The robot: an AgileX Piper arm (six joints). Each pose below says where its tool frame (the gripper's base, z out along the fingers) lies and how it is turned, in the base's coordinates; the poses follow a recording.
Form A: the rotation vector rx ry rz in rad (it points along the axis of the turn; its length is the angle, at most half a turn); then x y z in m.
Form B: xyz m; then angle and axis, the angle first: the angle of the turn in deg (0 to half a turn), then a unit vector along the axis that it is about. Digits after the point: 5 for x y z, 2 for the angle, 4 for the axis.
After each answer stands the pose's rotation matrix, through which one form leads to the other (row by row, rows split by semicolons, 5 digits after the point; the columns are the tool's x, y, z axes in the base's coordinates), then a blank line. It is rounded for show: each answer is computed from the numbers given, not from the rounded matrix.
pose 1, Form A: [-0.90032, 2.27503, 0.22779, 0.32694, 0.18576, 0.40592]
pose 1, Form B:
[0.32694, 0.18576, 0.40592, 140.79, -0.3664, 0.9258, 0.0927]
-0.53660 -0.66066 0.52497; -0.54346 0.74649 0.38394; -0.64554 -0.07928 -0.75960

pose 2, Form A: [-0.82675, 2.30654, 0.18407, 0.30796, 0.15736, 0.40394]
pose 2, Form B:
[0.30796, 0.15736, 0.40394, 140.78, -0.3365, 0.9387, 0.0749]
-0.57384 -0.60792 0.54877; -0.51319 0.78912 0.33754; -0.63823 -0.08793 -0.76480

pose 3, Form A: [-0.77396, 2.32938, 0.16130, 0.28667, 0.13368, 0.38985]
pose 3, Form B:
[0.28667, 0.13368, 0.38985, 140.94, -0.3146, 0.9469, 0.0656]
-0.60064 -0.57061 0.56004; -0.48797 0.81650 0.30856; -0.63334 -0.08795 -0.76886

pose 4, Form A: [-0.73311, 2.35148, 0.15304, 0.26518, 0.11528, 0.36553]
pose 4, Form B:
[0.26518, 0.11528, 0.36553, 141.40, -0.2971, 0.9528, 0.0620]
-0.62429 -0.54295 0.56167; -0.46557 0.83594 0.29061; -0.62730 -0.08007 -0.77465

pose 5, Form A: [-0.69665, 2.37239, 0.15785, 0.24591, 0.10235, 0.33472]
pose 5, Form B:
[0.24591, 0.10235, 0.33472, 141.96, -0.2812, 0.9575, 0.0637]
-0.64621 -0.52054 0.55808; -0.44201 0.85142 0.28233; -0.62212 -0.06423 -0.78028

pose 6, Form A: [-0.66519, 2.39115, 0.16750, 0.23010, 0.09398, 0.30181]
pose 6, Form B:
[0.23010, 0.09398, 0.30181, 142.53, -0.2674, 0.9612, 0.0673]
-0.66540 -0.50200 0.55248; -0.42007 0.86361 0.27877; -0.61707 -0.04659 -0.78553

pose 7, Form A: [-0.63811, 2.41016, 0.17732, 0.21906, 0.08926, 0.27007]
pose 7, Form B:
[0.21906, 0.08926, 0.27007, 143.21, -0.2553, 0.9643, 0.0709]
-0.68347 -0.48580 0.54485; -0.40083 0.87357 0.27608; -0.61008 -0.02970 -0.79178

